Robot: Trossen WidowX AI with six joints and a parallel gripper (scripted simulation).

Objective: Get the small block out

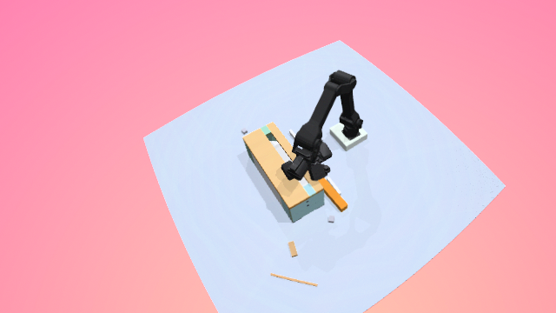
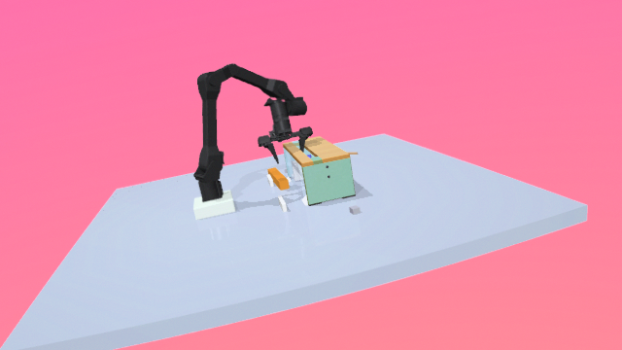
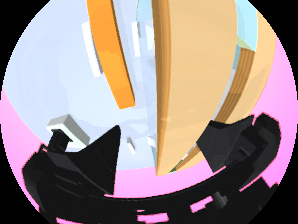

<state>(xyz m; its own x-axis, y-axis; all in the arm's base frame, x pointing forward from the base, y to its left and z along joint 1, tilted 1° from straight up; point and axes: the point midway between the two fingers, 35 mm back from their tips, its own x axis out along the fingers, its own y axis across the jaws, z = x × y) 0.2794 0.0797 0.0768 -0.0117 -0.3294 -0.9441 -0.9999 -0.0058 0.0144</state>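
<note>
The box is 30 mm ahead of my gripper tip, 50 mm to the right of it and 30 mm below it. Also, from my gripper tip: thin stick 260 mm ahead, 340 mm to the left, 80 mm below; then blue block 50 mm ahead, 40 mm to the right; then orange bar 40 mm behind, 90 mm to the left, 70 mm below.
</note>
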